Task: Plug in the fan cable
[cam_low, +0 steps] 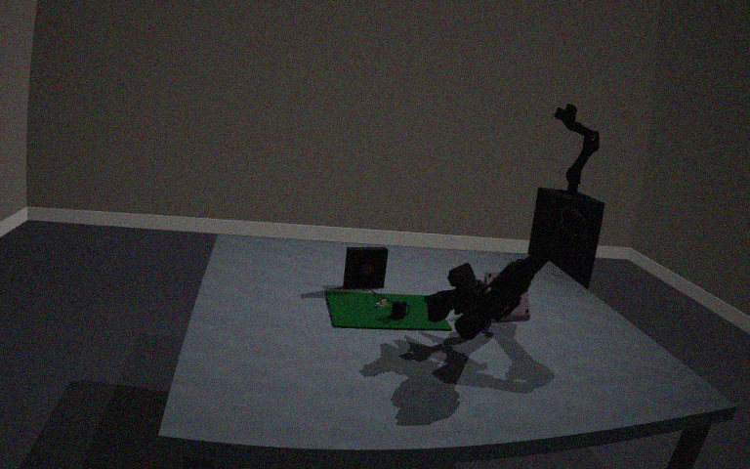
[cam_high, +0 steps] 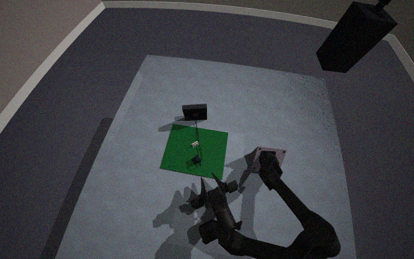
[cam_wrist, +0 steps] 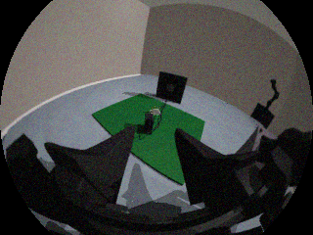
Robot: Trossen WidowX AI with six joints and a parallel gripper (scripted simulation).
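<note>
My gripper tip is 7 cm short of the green board, 13 cm to the left of it and 11 cm above it. From my gripper tip the other things lie so: pale four-pin header: 7 cm ahead, 16 cm to the right, 9 cm below; then black fan: 8 cm ahead, 30 cm to the right, 3 cm below.
</note>
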